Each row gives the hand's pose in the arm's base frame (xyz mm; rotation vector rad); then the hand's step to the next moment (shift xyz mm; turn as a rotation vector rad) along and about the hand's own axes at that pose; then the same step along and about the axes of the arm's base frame.
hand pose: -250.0 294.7 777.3 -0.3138 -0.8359 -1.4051
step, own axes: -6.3 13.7 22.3 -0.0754 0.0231 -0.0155
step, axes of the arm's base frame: 6.0 21.7 14.8 0.0310 0.0497 -0.0551
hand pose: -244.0 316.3 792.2 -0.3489 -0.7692 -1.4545
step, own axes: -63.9 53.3 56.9 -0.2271 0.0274 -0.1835
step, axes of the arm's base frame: 40.9 91.4 11.6 0.0876 0.0561 -0.2742
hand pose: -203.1 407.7 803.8 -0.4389 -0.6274 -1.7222
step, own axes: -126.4 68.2 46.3 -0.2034 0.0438 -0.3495
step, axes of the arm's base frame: 94.5 114.5 -26.9 0.1042 -0.0676 -0.3873
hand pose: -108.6 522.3 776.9 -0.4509 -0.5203 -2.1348
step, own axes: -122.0 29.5 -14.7 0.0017 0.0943 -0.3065
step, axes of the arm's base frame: 90.3 58.2 -66.5 0.0369 -0.2096 -0.2399
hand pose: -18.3 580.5 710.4 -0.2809 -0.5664 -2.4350
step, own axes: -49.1 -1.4 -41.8 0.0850 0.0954 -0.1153
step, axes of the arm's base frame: 35.2 7.4 -53.6 -0.0159 -0.1659 -0.0429
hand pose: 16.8 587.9 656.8 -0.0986 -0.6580 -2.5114
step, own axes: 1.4 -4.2 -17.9 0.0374 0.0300 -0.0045
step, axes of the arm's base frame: -2.2 -6.1 -17.3 -0.0161 -0.0423 0.0165
